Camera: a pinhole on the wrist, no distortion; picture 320 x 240 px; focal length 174.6 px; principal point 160.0 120.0 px. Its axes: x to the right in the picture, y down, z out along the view. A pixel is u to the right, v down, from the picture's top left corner.
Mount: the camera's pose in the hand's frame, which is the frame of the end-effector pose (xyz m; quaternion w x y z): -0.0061 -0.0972 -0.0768 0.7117 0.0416 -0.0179 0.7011
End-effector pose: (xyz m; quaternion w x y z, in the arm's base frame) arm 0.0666 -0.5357 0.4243 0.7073 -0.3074 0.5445 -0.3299
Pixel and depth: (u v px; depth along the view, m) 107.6 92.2 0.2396
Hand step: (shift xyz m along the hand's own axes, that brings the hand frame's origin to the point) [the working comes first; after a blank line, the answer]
In the camera's frame: -0.0719 -0.0381 0.2396

0.0387 -0.1896 0.1545
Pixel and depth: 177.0 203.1 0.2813
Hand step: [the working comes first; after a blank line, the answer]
In the camera's frame: 0.0274 0.1339 0.2813

-0.1302 -0.0918 0.2102
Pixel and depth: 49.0 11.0 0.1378
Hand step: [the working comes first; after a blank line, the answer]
In the camera's frame: -0.0876 -0.0860 0.1378

0.0830 -0.1973 0.0502
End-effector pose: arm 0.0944 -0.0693 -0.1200 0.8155 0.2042 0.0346 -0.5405
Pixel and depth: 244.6 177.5 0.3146
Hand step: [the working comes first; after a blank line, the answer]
In the camera's frame: 0.1524 0.1036 0.3146

-0.0968 0.0296 0.2528
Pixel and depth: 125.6 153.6 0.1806
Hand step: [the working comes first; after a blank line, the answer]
In the camera's frame: -0.0356 0.0348 0.1806

-0.0355 -0.1474 0.1013
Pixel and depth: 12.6 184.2 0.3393
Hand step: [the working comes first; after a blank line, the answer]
In the camera's frame: -0.2864 0.1248 0.3393

-0.1243 -0.4095 0.2414
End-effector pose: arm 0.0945 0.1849 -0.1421 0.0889 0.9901 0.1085 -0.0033
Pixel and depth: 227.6 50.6 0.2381
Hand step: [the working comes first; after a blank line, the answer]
In the camera's frame: 0.0922 -0.0946 0.2381

0.0978 -0.0267 0.1648
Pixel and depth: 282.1 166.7 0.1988
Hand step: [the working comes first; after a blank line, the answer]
In the camera's frame: 0.1390 0.0532 0.1988

-0.0504 0.0253 0.1346
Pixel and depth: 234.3 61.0 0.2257
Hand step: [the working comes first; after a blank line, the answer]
In the camera's frame: 0.0960 -0.0763 0.2257

0.0791 -0.0216 0.1534
